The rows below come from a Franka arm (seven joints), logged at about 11 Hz.
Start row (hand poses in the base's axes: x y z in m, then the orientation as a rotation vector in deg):
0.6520, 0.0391, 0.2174, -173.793, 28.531, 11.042
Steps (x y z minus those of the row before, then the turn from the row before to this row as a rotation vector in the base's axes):
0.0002, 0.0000, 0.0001, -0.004, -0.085, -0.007
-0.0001, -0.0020, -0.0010, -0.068, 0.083, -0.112
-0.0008, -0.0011, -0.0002, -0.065, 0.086, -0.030
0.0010, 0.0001, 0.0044, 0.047, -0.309, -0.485
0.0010, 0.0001, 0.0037, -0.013, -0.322, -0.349
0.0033, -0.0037, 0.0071, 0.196, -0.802, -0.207
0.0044, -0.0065, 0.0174, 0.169, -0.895, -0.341
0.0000, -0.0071, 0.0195, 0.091, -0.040, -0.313
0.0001, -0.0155, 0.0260, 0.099, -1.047, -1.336
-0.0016, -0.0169, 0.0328, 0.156, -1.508, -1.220
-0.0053, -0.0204, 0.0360, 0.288, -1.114, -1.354
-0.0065, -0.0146, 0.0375, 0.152, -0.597, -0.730
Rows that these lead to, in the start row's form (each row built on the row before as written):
0.6522, 0.0391, 0.2175, -173.790, 28.536, 10.911
0.6521, 0.0371, 0.2165, -173.826, 28.728, 11.019
0.6513, 0.0360, 0.2163, -173.885, 28.796, 11.136
0.6523, 0.0361, 0.2207, -173.669, 29.493, 10.649
0.6533, 0.0362, 0.2244, -173.550, 29.998, 10.138
0.6566, 0.0325, 0.2315, -173.234, 30.199, 8.948
0.6610, 0.0260, 0.2489, -172.886, 30.598, 7.607
0.6610, 0.0189, 0.2684, -172.697, 31.043, 7.549
0.6611, 0.0034, 0.2944, -172.066, 32.925, 5.908
0.6595, -0.0135, 0.3272, -171.322, 34.561, 3.602
0.6542, -0.0339, 0.3632, -170.428, 36.392, 1.924
0.6477, -0.0485, 0.4007, -169.935, 37.373, 1.027

